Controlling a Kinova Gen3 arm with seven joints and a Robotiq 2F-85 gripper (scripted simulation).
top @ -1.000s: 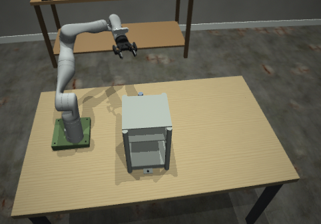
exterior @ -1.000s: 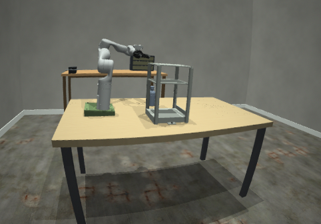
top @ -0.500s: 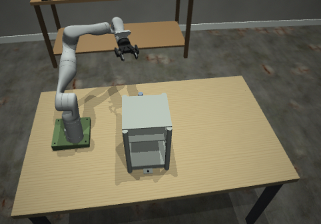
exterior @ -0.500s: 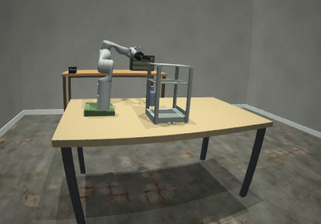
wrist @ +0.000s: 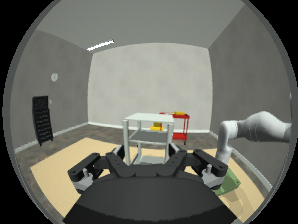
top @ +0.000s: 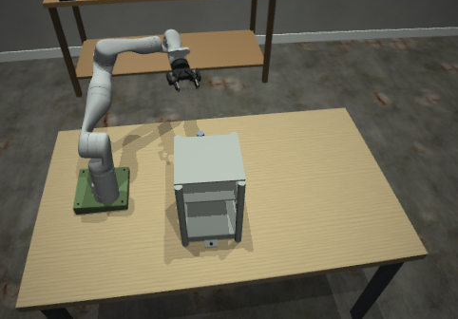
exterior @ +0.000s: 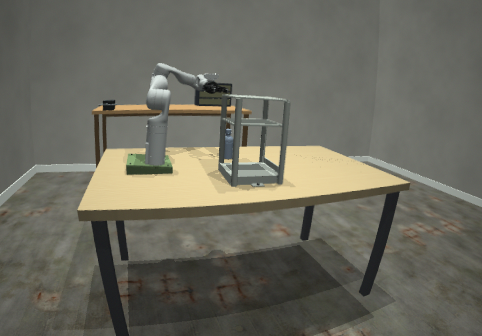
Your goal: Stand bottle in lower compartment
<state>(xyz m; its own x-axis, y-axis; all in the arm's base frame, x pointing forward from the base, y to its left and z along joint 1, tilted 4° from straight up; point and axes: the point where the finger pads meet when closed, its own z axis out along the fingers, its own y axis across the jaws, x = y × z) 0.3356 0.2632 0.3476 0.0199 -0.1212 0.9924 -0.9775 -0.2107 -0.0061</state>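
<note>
Right now my hand is 260 mm above the pale blue bottle, 60 mm to the left of it and 40 mm short of it. Also, from my hand: grey shelving unit (390 mm to the right, 190 mm below, 50 mm ahead).
</note>
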